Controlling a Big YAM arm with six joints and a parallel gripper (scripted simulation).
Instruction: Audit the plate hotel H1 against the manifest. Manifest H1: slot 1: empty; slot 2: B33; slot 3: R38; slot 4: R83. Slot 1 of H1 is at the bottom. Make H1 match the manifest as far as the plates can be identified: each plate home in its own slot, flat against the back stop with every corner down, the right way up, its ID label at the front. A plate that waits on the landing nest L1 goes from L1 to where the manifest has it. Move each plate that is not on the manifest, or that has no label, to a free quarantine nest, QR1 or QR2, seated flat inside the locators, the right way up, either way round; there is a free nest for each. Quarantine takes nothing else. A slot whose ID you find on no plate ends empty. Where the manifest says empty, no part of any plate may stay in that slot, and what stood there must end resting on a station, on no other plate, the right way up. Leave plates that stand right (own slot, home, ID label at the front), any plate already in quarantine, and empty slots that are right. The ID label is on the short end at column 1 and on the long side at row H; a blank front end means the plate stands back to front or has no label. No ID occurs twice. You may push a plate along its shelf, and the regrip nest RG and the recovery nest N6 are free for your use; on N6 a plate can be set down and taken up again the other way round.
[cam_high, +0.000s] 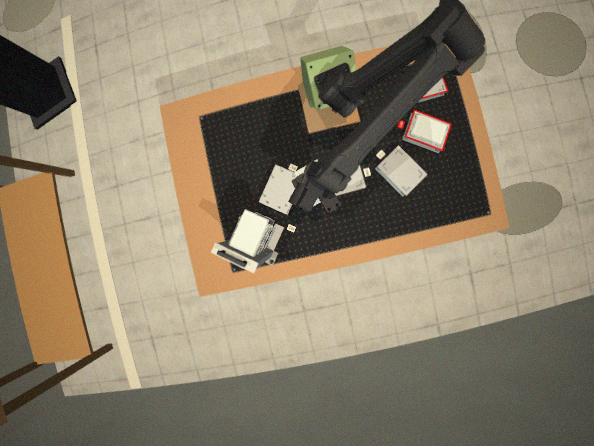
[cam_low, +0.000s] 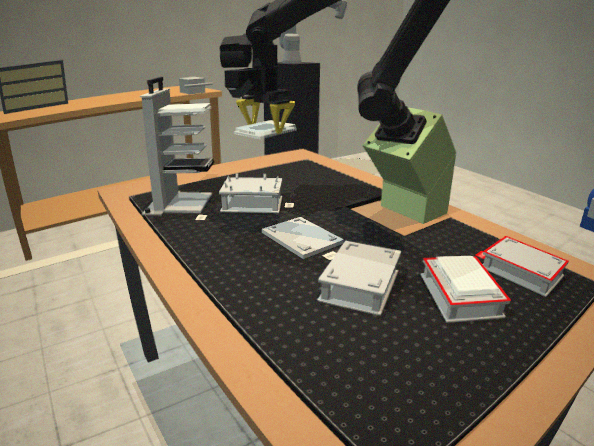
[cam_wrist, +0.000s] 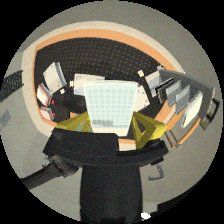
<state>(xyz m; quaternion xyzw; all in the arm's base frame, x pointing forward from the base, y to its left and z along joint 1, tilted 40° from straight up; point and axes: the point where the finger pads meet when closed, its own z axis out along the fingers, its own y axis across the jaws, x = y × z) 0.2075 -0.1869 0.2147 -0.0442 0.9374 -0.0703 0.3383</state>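
Right now the flat nest is 240 mm below my hand, 120 mm to the left of it and 10 mm ahead of it. The rest, counted from my hand: dark plate (260 mm to the right, 130 mm below, 50 mm ahead); then plate hotel H1 (320 mm to the right, 100 mm ahead, 90 mm below); then N6 tag (250 mm below, 230 mm to the left, 30 mm ahead).
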